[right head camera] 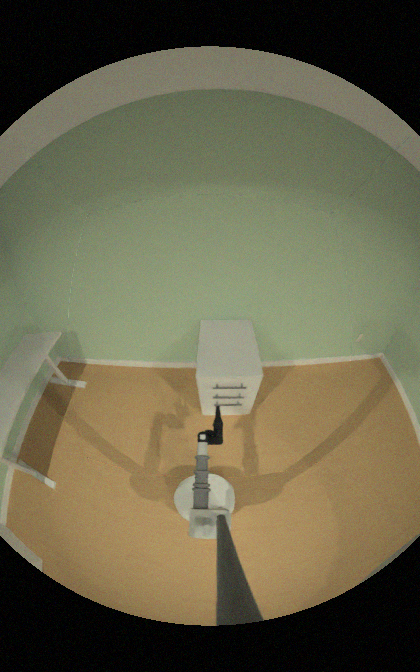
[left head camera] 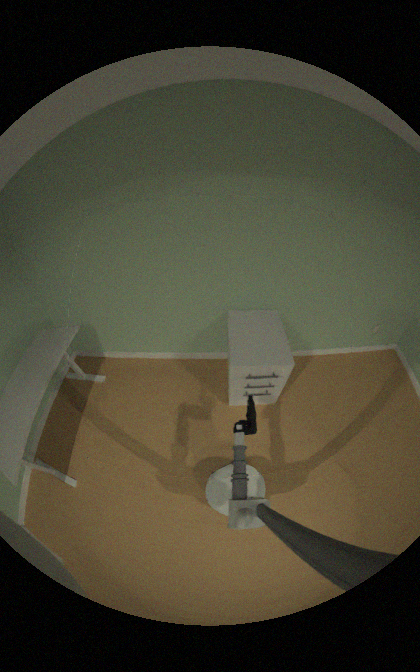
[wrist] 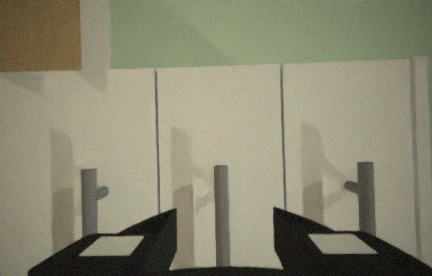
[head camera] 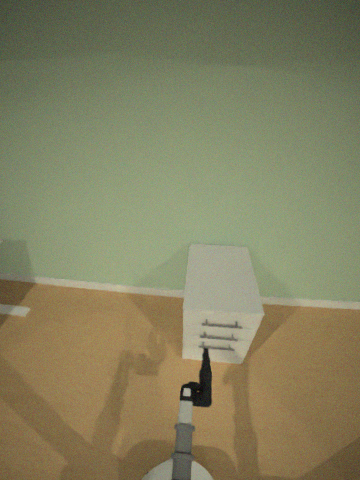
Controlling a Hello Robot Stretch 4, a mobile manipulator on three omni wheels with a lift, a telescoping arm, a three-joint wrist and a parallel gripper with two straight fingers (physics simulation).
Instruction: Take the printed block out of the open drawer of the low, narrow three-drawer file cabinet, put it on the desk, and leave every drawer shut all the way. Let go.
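Note:
The low white file cabinet (head camera: 220, 280) (left head camera: 255, 337) (right head camera: 227, 345) stands against the wall. Its three drawer fronts look flush and shut. In the wrist view the cabinet is turned sideways, with the bottom handle (wrist: 89, 200) at left, the middle handle (wrist: 221, 235) at centre and the top handle (wrist: 365, 200) at right. My gripper (head camera: 205, 350) (left head camera: 250, 397) (right head camera: 218, 407) (wrist: 224, 227) is open in front of the fronts, low by the bottom handle in the head view. The middle handle shows between its fingers in the wrist view. The printed block does not show. The white desk (left head camera: 35, 380) (right head camera: 22, 372) stands at left.
The desk's front leg foot (left head camera: 57, 475) (right head camera: 37, 475) and rear foot (left head camera: 92, 378) (right head camera: 73, 384) stick out over the floor. A green wall (head camera: 150, 200) is behind the cabinet. My round base (left head camera: 215, 492) (right head camera: 185, 497) stands in front of the cabinet.

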